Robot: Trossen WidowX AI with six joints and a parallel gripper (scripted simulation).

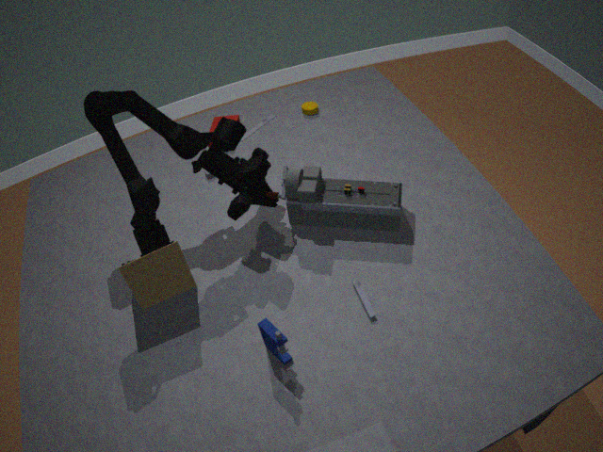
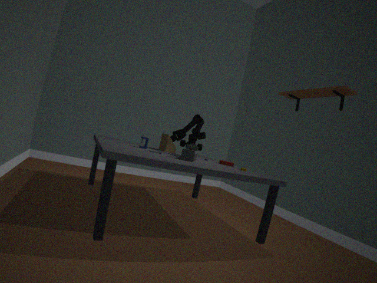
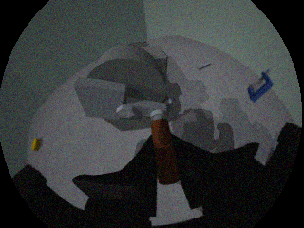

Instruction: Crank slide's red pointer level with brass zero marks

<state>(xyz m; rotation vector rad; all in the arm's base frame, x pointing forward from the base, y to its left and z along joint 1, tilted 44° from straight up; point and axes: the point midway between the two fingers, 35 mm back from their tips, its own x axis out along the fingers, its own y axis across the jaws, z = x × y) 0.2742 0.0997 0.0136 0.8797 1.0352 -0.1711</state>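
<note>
Right now the brown crank handle is 30 mm above my gripper tip, 20 mm behind it and 10 mm to the left of it. The rest, counted from my gripper tip: grey bar (300 mm to the right, 80 mm ahead, 40 mm below); red pointer (180 mm ahead, 80 mm to the right, 30 mm above); small grey block (240 mm to the left, 120 mm behind, 40 mm below).
</note>
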